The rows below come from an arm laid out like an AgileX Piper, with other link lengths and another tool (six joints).
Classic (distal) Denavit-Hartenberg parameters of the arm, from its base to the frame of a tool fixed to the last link. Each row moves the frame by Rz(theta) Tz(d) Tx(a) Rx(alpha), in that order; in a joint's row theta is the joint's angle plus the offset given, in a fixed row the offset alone. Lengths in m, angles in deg.
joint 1: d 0.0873, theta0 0, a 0, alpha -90
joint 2: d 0, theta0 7.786, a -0.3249, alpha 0
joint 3: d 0, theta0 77.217, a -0.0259, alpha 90
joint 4: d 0.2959, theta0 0, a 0, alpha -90
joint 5: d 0, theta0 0, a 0, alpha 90
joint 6: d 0.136, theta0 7.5, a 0.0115, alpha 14
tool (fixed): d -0.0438, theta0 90, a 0, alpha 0
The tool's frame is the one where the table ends.
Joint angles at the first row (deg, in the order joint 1, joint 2, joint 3, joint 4, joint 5, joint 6):
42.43 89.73 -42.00 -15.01 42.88 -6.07
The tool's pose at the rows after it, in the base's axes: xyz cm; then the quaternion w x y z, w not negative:
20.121, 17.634, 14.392, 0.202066, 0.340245, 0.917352, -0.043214
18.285, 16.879, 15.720, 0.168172, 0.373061, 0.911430, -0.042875
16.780, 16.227, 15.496, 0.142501, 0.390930, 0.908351, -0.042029
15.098, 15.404, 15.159, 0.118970, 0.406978, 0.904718, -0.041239
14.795, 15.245, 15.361, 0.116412, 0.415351, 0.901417, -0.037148
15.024, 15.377, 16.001, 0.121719, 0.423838, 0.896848, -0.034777
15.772, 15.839, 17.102, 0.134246, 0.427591, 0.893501, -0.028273
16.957, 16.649, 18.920, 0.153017, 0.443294, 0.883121, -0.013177
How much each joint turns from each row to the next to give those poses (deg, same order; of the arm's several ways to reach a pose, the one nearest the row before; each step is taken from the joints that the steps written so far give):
0.07 -2.07 -0.20 2.22 2.80 0.00
0.06 -4.40 1.63 5.36 3.82 0.00
0.11 -2.23 2.80 3.58 0.24 0.00
0.22 -2.63 3.36 3.28 0.00 0.11
-0.01 -1.03 0.47 0.57 0.12 0.61
0.01 -0.53 -1.04 -0.63 0.96 1.43
0.00 -0.05 -2.49 -1.36 1.28 1.17
0.00 0.00 -4.01 -1.82 1.45 2.75

